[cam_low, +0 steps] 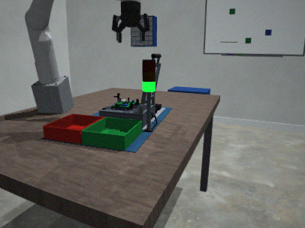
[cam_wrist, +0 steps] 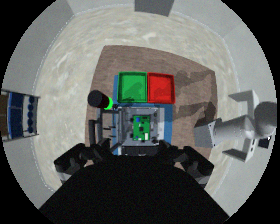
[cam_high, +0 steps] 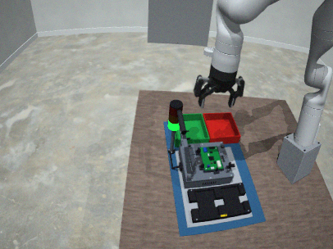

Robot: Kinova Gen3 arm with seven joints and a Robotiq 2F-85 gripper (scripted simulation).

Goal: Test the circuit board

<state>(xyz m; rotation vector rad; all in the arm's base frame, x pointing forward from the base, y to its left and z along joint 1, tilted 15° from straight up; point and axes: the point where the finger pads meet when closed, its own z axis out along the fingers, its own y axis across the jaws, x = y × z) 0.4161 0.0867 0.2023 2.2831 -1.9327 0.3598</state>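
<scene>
The green circuit board is 30 mm behind my hand and 250 mm below it. Round my hand: clear lid: 80 mm ahead, 20 mm to the left, 140 mm below; then red bin: 100 mm behind, 210 mm to the right, 310 mm below; then green bin: 50 mm ahead, 190 mm to the right, 310 mm below.
</scene>
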